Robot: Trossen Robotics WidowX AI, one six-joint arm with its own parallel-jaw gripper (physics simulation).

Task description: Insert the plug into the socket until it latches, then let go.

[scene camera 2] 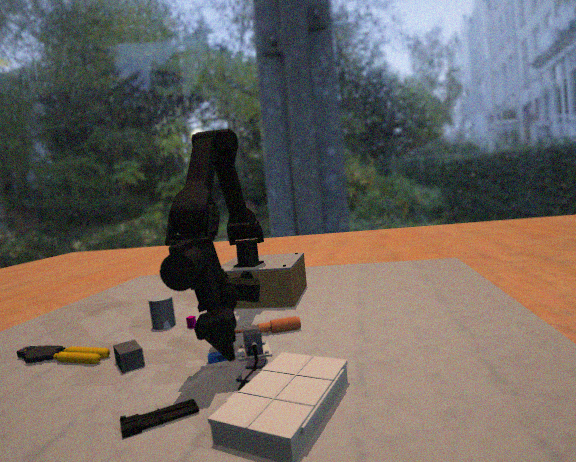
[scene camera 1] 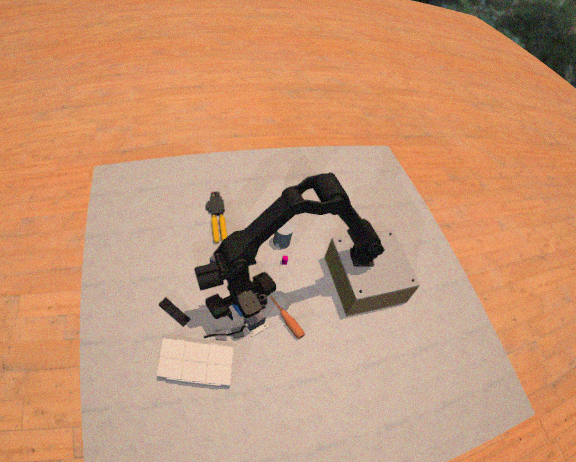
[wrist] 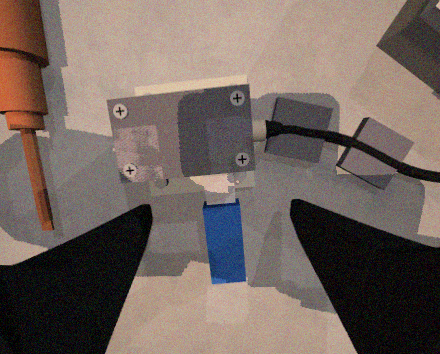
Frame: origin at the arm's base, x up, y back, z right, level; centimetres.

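Where they show: gripper, between the fingertips: (scene camera 2: pixel 232 350) (wrist: pixel 221 209); arm's base, origin of its link: (scene camera 2: pixel 248 264) (scene camera 1: pixel 361 257).
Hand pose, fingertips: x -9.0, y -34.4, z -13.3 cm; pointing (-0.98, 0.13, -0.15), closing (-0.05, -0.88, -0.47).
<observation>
Each offset is from my fingertips to the top centre of the thing. "*": to the spot under its first point.
The socket is a grey box with four cross-head screws @(dz -2.9, dx +3.1, dy +2.6 cm) (wrist: pixel 150 137) (scene camera 2: pixel 252 342) (scene camera 1: pixel 257 322) on a pale base. A black cable leaves its right side in the wrist view. The blue plug @(dz +1.0, dx +0.0, dy -0.6 cm) (wrist: pixel 225 245) (scene camera 2: pixel 216 357) (scene camera 1: pixel 237 310) lies in line with the socket's near side in the wrist view. Its pale front end reaches the socket's edge; whether it is latched cannot be told. My gripper (wrist: pixel 221 209) (scene camera 2: pixel 230 352) is open, with one black finger on each side of the plug and a gap on both sides. In scene camera 1 the arm hides most of the fingers.
An orange screwdriver @(dz -1.0, dx +1.3, dy +11.9 cm) (scene camera 1: pixel 291 324) (scene camera 2: pixel 285 325) (wrist: pixel 22 60) lies near the socket. Two grey blocks (wrist: pixel 299 130) (wrist: pixel 377 150) are by the cable @(* dz -6.3, dx -0.8, dy -4.3 cm) (wrist: pixel 345 140). A white tiled block @(dz -15.8, dx +2.1, dy -13.2 cm) (scene camera 1: pixel 195 361) (scene camera 2: pixel 280 395), a black bar @(dz +0.1, dx +0.1, dy -19.8 cm) (scene camera 1: pixel 174 311) (scene camera 2: pixel 160 417) and pliers @(* dz +33.8, dx +0.2, dy -7.4 cm) (scene camera 1: pixel 218 220) (scene camera 2: pixel 77 355) lie around.
</observation>
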